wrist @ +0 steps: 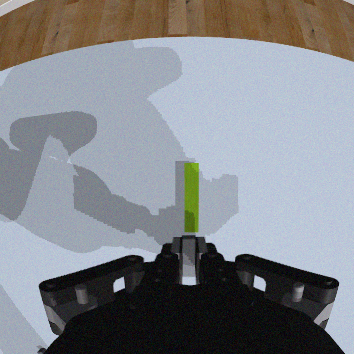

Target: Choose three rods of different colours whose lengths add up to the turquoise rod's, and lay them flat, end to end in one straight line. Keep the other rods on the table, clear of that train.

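Frame: origin at the arm's base, x left, y up, z ahead, level; centimetres.
Seen in the pictures: gripper, fingertip midpoint: [188,248].
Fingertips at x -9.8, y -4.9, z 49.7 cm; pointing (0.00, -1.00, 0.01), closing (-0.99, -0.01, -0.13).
Note:
Pixels of each thing's middle, then the offset from my fingertips to it. Level surfaces: height alone.
- lime-green rod at the middle of its body: [191,197] dx -0.7, dy -0.4, dz +3.8 cm
- grey rod at the middle of its body: [188,255] dx +0.1, dy +0.3, dz -0.5 cm
- pale table at its surface level: dy -0.9 cm
A lime-green rod [191,197] lies flat on the table, pointing straight away from the gripper, with its near end just ahead of the fingertips in the view. My gripper [188,248] is shut on a grey rod [188,255], which shows as a narrow grey strip between the fingers, roughly in line with the green rod. The fingers and the gripper body hide part of the grey rod, and its height above the table is hard to tell. The turquoise rod does not show in this view.
The pale table [280,125] ends in a curved edge at the top, with wooden floor [225,17] beyond it. Shadows of the arm and gripper spread over the left and middle of the table. A small, unclear dark shape shows at the bottom left.

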